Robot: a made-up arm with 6 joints. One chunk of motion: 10 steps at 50 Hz.
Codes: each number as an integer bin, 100 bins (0 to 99) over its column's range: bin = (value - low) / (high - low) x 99, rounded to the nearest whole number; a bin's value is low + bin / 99 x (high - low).
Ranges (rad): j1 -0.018..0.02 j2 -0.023..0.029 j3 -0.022..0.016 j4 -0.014..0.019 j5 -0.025..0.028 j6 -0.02..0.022
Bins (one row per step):
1: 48 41 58 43 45 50
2: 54 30 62 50 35 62
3: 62 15 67 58 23 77
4: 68 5 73 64 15 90
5: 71 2 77 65 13 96
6: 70 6 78 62 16 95
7: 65 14 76 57 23 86
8: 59 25 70 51 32 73
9: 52 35 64 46 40 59
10: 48 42 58 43 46 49
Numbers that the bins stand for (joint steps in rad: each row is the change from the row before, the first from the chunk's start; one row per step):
1: 0.00042 -0.00146 0.00026 0.00033 -0.00091 0.00121
2: 0.00273 -0.00724 0.00180 0.00267 -0.00626 0.00630
3: 0.00580 -0.01512 0.00372 0.00533 -0.01269 0.01267
4: 0.00810 -0.02037 0.00602 0.00733 -0.01697 0.01818
5: 0.00925 -0.02195 0.00756 0.00767 -0.01804 0.02073
6: 0.00887 -0.01985 0.00794 0.00667 -0.01643 0.02030
7: 0.00695 -0.01565 0.00717 0.00500 -0.01269 0.01648
8: 0.00465 -0.00987 0.00487 0.00300 -0.00787 0.01097
9: 0.00196 -0.00462 0.00257 0.00133 -0.00359 0.00503
10: 0.00042 -0.00094 0.00026 0.00033 -0.00037 0.00079

